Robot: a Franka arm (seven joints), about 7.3 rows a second.
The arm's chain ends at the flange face. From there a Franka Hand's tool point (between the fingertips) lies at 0.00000 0.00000 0.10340 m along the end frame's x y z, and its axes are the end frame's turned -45 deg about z.
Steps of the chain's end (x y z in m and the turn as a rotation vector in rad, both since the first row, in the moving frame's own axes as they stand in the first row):
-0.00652, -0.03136, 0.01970, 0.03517, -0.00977, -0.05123
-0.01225, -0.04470, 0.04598, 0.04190, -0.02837, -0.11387
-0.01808, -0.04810, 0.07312, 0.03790, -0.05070, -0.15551
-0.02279, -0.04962, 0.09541, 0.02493, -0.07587, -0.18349
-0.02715, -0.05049, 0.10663, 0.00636, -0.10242, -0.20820
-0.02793, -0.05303, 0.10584, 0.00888, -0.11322, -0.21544
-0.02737, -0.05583, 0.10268, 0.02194, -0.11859, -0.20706
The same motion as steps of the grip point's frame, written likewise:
0.01934, -0.03012, 0.01963, 0.03178, 0.01796, -0.05123
0.02364, -0.04545, 0.04585, 0.04969, 0.00957, -0.11387
0.01979, -0.05317, 0.07291, 0.06265, -0.00905, -0.15551
0.01460, -0.05818, 0.09508, 0.07128, -0.03602, -0.18349
0.00872, -0.06205, 0.10609, 0.07692, -0.06792, -0.20820
0.00924, -0.06527, 0.10518, 0.08634, -0.07378, -0.21544
0.01207, -0.06828, 0.10193, 0.09937, -0.06834, -0.20706

